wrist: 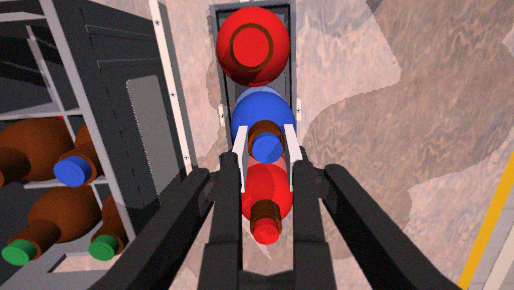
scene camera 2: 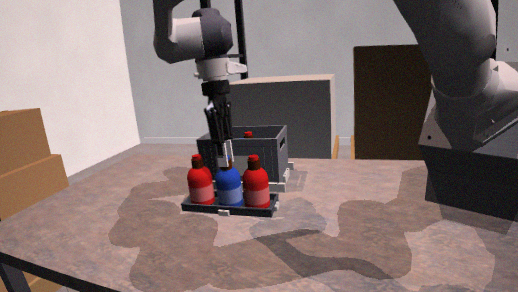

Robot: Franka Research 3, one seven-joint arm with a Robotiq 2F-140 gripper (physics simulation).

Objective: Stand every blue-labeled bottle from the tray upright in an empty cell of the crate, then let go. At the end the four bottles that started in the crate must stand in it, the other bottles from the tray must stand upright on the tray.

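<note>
The blue-labeled bottle [scene camera 2: 229,182] [wrist: 260,107] stands upright in the middle of the tray [scene camera 2: 250,211] [wrist: 293,55]. My gripper [scene camera 2: 226,159] [wrist: 266,138] points down over it and is shut on its brown neck, just below the blue cap. In the scene view, one red bottle [scene camera 2: 201,185] stands to its left and another red bottle [scene camera 2: 256,185] to its right, both upright on the tray. The grey crate [scene camera 2: 270,162] [wrist: 112,45] stands behind the tray. In the wrist view it holds brown bottles, one with a blue cap [wrist: 73,171] and two with green caps; part of another shows at the left edge.
A red cap [scene camera 2: 248,134] shows above the crate's near wall. A white strip [wrist: 172,95] runs beside the crate, between it and the tray. A second robot arm [scene camera 2: 465,55] is at the right. Cardboard boxes [scene camera 2: 25,165] are at the left, and a large grey box [scene camera 2: 295,115] stands behind the table.
</note>
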